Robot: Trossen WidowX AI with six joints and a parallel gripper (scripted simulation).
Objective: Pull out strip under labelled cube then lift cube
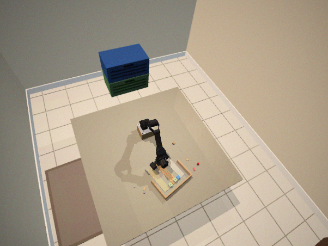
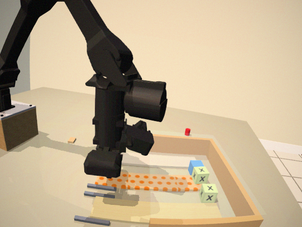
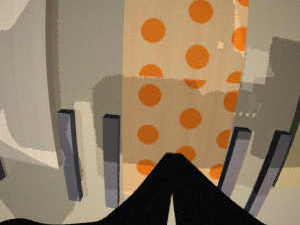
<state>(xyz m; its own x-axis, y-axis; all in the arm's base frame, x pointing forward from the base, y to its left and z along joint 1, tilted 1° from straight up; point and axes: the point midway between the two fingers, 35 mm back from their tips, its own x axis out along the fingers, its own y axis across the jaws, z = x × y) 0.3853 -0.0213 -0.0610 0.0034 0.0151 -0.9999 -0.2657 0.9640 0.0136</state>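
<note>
Right now the orange dotted strip is 90 mm ahead of my gripper tip and 30 mm to the left of it. Also, from my gripper tip: small orange cube: 240 mm to the left, 140 mm behind; red peg: 340 mm to the left, 160 mm ahead, 10 mm above.
</note>
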